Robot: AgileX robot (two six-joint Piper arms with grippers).
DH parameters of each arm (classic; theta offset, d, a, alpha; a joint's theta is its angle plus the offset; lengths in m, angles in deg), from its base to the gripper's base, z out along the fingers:
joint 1: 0 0.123 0 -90
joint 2: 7.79 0 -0.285 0
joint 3: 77.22 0 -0.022 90
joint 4: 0 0.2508 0 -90
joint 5: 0 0 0.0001 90
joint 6: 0 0.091 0 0
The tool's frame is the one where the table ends.
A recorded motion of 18 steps. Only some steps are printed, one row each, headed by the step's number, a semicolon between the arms.
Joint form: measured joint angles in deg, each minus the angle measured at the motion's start. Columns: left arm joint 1, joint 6, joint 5, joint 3, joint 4, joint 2; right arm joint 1, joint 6, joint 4, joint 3, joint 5, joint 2.
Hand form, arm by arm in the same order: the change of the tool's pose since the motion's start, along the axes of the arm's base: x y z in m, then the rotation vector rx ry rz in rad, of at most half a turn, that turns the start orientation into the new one. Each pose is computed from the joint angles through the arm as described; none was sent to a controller.
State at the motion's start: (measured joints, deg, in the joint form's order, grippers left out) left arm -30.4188 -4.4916 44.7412 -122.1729 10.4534 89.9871; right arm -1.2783 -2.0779 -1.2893 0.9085 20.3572 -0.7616
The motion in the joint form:
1: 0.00 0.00 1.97 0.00 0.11 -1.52; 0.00 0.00 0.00 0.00 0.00 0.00
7: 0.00 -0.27 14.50 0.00 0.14 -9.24; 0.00 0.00 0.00 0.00 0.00 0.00
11: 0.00 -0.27 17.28 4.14 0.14 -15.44; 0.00 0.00 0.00 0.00 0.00 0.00
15: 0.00 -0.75 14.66 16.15 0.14 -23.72; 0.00 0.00 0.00 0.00 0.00 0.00
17: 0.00 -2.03 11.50 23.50 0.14 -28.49; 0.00 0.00 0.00 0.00 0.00 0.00
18: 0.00 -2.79 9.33 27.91 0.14 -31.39; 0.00 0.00 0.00 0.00 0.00 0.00
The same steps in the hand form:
1: -0.0103 0.0066 0.0051 0.0017 0.0075 0.0061; 0.0000 0.0000 0.0000 0.0000 0.0000 0.0000
7: -0.0652 0.0415 0.0221 0.0151 0.0919 0.0368; 0.0000 0.0000 0.0000 0.0000 0.0000 0.0000
11: -0.0980 0.0612 0.0241 0.0153 0.1054 0.0427; 0.0000 0.0000 0.0000 0.0000 0.0000 0.0000
15: -0.1221 0.0749 0.0038 0.0238 0.1224 0.0392; 0.0000 0.0000 0.0000 0.0000 0.0000 0.0000
17: -0.1342 0.0814 -0.0103 0.0050 0.1191 0.0360; 0.0000 0.0000 0.0000 0.0000 0.0000 0.0000
18: -0.1415 0.0853 -0.0193 -0.0086 0.1124 0.0330; 0.0000 0.0000 0.0000 0.0000 0.0000 0.0000

